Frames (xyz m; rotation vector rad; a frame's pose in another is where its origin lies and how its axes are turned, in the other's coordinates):
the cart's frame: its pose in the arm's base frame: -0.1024 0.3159 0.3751 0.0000 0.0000 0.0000
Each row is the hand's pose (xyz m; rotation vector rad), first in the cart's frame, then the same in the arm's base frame.
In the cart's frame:
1: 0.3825 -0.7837 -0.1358 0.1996 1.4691 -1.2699
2: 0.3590 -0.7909 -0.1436 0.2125 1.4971 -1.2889
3: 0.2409 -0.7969 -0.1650 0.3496 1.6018 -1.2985
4: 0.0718 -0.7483 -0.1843 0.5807 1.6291 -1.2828
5: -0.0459 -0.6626 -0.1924 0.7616 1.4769 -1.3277
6: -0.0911 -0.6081 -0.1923 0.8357 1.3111 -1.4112
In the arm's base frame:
1: 0.2801 -0.4678 0.2393 0.1996 1.4691 -1.2699
2: 0.2566 -0.4750 0.2315 0.2125 1.4971 -1.2889
3: 0.1385 -0.4810 0.2101 0.3496 1.6018 -1.2985
4: -0.0306 -0.4324 0.1908 0.5807 1.6291 -1.2828
5: -0.1483 -0.3467 0.1827 0.7616 1.4769 -1.3277
6: -0.1935 -0.2922 0.1828 0.8357 1.3111 -1.4112

